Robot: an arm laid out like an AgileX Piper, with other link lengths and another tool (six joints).
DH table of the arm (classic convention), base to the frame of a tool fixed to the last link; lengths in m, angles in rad. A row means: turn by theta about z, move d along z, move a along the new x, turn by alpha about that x. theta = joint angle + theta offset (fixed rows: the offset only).
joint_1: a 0, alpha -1.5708, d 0.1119, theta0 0
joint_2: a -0.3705, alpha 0, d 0, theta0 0.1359
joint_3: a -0.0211, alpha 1.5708, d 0, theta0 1.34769
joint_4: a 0, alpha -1.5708, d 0.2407, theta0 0
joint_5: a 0, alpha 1.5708, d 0, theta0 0
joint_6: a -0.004, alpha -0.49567, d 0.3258, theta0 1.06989
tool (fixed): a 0, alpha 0, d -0.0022, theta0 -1.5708
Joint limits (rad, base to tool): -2.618..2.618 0..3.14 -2.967..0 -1.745..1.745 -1.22..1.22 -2.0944..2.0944
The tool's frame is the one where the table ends.
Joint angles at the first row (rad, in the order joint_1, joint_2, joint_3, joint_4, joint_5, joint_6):
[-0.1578 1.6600 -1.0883 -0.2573 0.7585 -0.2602]
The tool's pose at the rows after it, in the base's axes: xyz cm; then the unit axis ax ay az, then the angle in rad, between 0 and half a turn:
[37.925 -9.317 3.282 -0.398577 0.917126 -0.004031 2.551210]
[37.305 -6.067 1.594 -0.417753 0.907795 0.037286 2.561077]
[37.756 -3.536 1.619 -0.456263 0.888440 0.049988 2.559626]
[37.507 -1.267 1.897 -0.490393 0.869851 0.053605 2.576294]
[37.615 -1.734 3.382 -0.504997 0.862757 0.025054 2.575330]
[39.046 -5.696 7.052 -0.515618 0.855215 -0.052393 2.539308]
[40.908 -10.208 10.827 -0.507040 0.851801 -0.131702 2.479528]
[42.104 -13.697 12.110 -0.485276 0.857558 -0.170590 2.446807]
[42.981 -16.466 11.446 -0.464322 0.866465 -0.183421 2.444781]
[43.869 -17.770 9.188 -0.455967 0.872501 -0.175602 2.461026]
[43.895 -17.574 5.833 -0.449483 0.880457 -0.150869 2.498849]
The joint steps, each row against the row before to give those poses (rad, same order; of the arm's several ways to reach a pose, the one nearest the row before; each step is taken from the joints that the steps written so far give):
[0.0079 0.0702 0.0504 0.1117 -0.0023 -0.0542]
[0.0365 0.0206 0.0305 0.0776 -0.0153 -0.0715]
[0.0619 -0.0013 0.0019 0.0093 -0.0066 -0.0300]
[0.0764 -0.0107 0.0036 -0.0271 0.0123 0.0183]
[0.0365 -0.0377 0.0020 -0.0821 0.0122 0.0707]
[-0.0112 -0.0724 0.0003 -0.1721 -0.0107 0.1087]
[-0.0479 -0.0531 0.0000 -0.1598 -0.0468 0.1104]
[-0.0701 0.0032 -0.0071 -0.0685 -0.0524 0.0514]
[-0.0673 0.0431 -0.0149 -0.0222 -0.0442 0.0145]
[-0.0377 0.0682 -0.0105 -0.0043 -0.0416 0.0001]
[-0.0055 0.0725 0.0002 0.0158 -0.0150 0.0000]

